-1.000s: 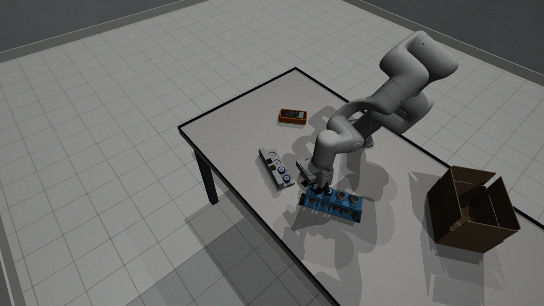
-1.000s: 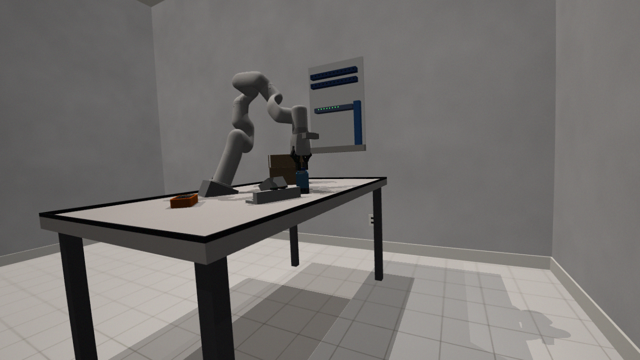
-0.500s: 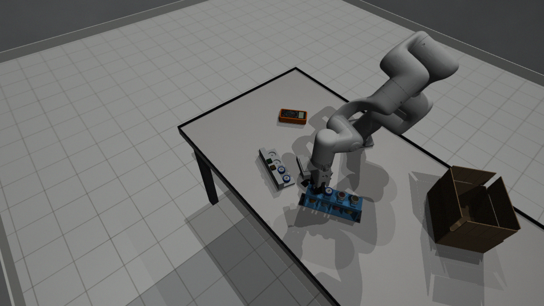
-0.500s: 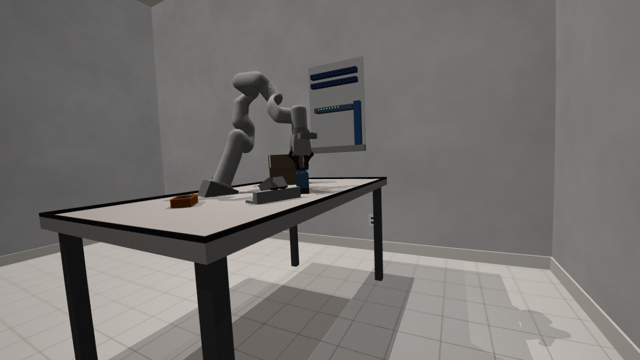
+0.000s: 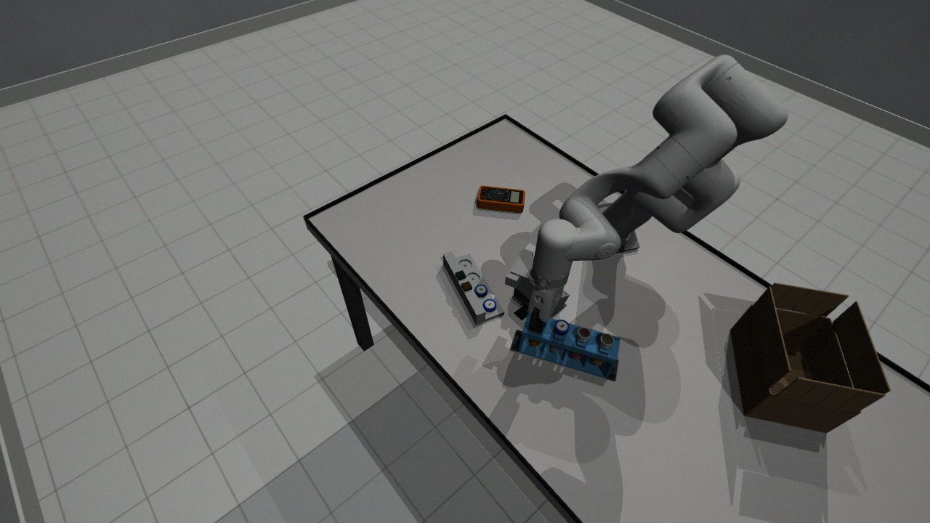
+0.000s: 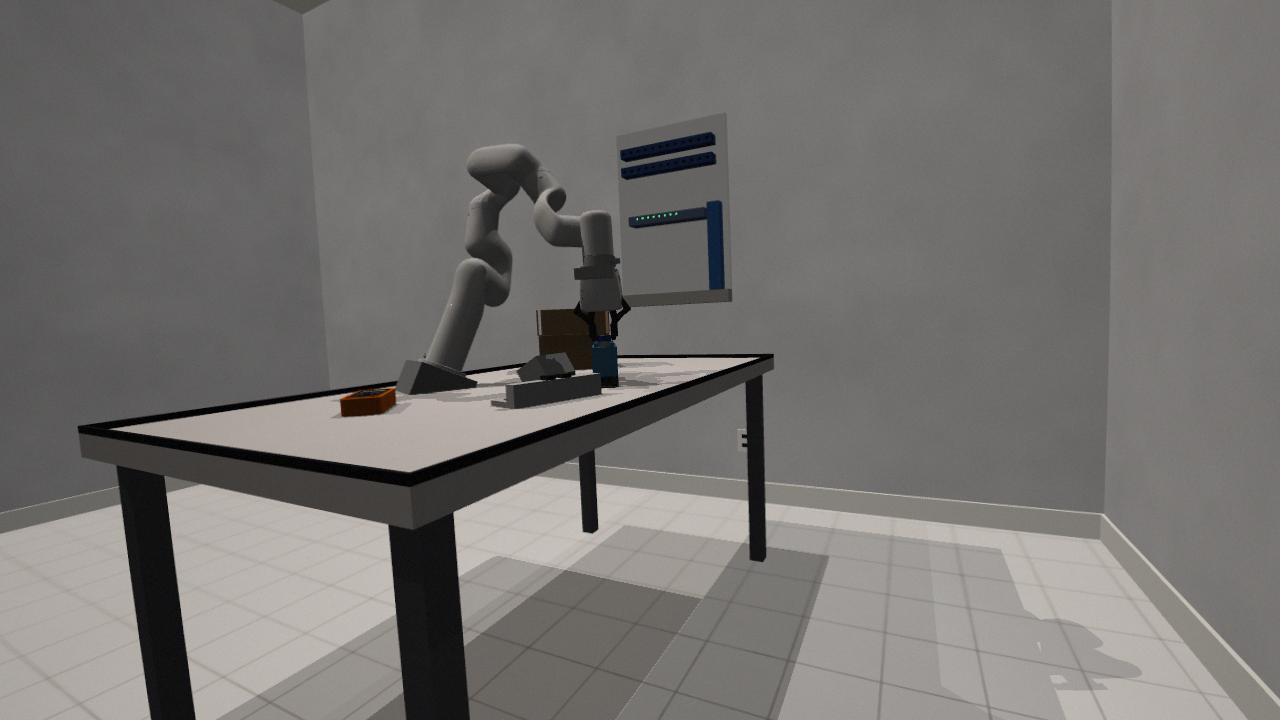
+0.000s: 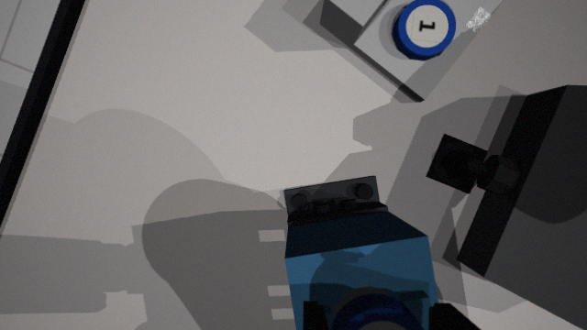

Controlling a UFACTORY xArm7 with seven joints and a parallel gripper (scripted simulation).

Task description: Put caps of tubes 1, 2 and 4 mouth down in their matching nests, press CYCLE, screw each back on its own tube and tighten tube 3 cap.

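The cap 4 lies 10 mm below my hand. Also, from my hand: cap 3: 30 mm behind, 40 mm to the left, 20 mm below; blue key: 120 mm behind, 90 mm to the right, 60 mm below; key housing: 100 mm behind, 110 mm to the right, 80 mm below.
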